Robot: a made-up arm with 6 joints.
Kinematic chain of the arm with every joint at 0, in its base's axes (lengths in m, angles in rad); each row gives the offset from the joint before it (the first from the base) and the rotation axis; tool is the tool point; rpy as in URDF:
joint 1: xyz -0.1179 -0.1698 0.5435 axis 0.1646 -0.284 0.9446
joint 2: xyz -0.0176 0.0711 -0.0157 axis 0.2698 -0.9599 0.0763
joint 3: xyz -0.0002 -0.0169 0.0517 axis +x
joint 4: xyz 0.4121 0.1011 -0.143 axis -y
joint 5: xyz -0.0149 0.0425 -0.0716 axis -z
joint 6: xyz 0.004 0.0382 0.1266 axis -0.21 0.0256 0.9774
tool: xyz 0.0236 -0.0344 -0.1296 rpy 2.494 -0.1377 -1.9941
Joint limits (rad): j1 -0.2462..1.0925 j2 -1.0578..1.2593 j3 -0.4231..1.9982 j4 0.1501..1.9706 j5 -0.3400..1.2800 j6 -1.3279..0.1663
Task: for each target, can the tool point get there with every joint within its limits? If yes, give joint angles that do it. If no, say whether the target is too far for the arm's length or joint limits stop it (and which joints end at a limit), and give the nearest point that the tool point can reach.
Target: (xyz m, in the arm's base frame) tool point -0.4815 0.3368 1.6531
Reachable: no: too far | nearest point -0.2653 0.0547 1.0354 | short by 0.713 m
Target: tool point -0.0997 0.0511 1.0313
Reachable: yes | joints 0.5669 0.8144 1.2739 1.3189 1.0273 -0.3795
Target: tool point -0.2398 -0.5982 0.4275
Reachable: no: joint limits stop it (at a limit: joint 1, joint 2, joint 3, joint 4, joint 5, joint 6) | nearest point -0.1227 -0.2452 0.0875 | short by 0.504 m
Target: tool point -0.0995 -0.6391 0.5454
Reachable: no: joint limits stop it (at a limit: joint 1, joint 2, joint 3, joint 4, joint 5, joint 6) | nearest point -0.3215 -0.4290 0.9305 | short by 0.492 m
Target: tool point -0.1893 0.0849 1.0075
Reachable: yes | joints 0.8991 0.6279 1.4042 0.8048 0.7799 -0.0694
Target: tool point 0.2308 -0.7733 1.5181
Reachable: no: too far | nearest point -0.2083 -0.4058 1.0129 | short by 0.764 m
